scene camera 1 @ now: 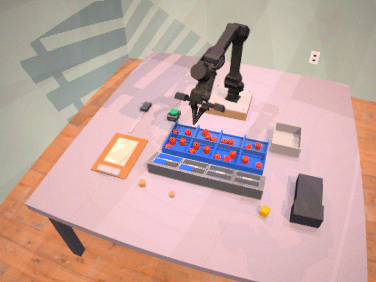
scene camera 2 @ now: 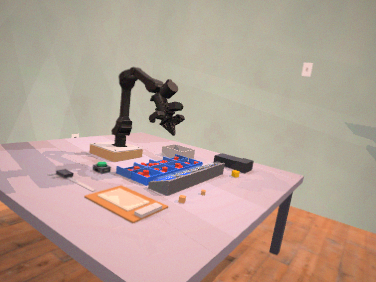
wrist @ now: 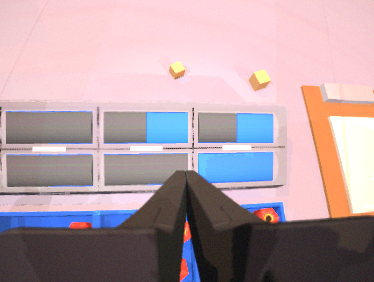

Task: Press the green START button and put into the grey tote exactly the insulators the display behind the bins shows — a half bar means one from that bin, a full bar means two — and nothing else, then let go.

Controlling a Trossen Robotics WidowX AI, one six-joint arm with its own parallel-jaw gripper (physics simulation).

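Observation:
My gripper is shut and empty, above the back edge of the blue bins. Red insulators lie in the bins. The grey display stands along their far side. In the wrist view its right column has a half blue bar above a full one; the middle column has a half bar above a grey window; the left column is grey. The green button is left of the gripper. The grey tote shows no insulator.
An orange clipboard lies left of the display. Small tan cubes and a yellow cube lie beyond it. A black block stands at the right.

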